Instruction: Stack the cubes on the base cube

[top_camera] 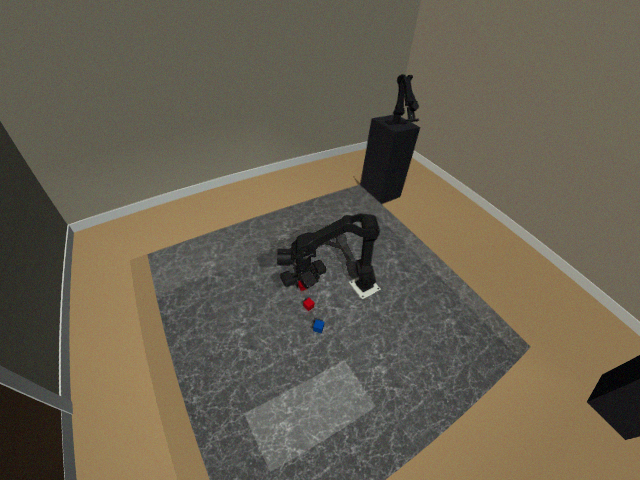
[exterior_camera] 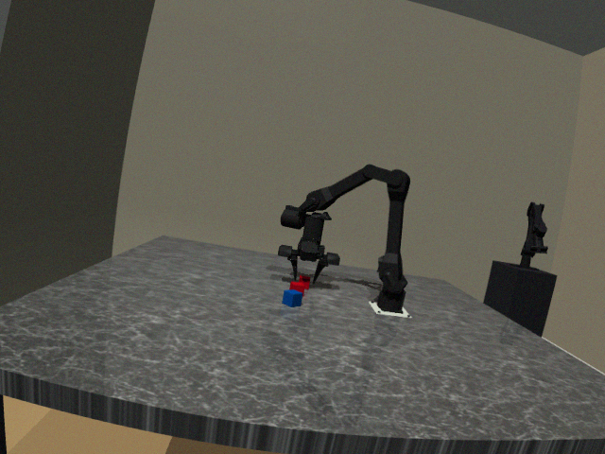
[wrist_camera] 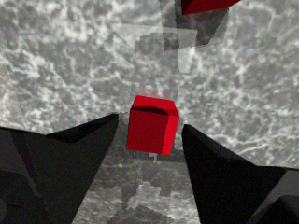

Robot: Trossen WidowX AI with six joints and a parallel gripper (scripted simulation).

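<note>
Right now my gripper tip is 5 cm short of the blue base cube and 20 cm to the right of it.
</note>
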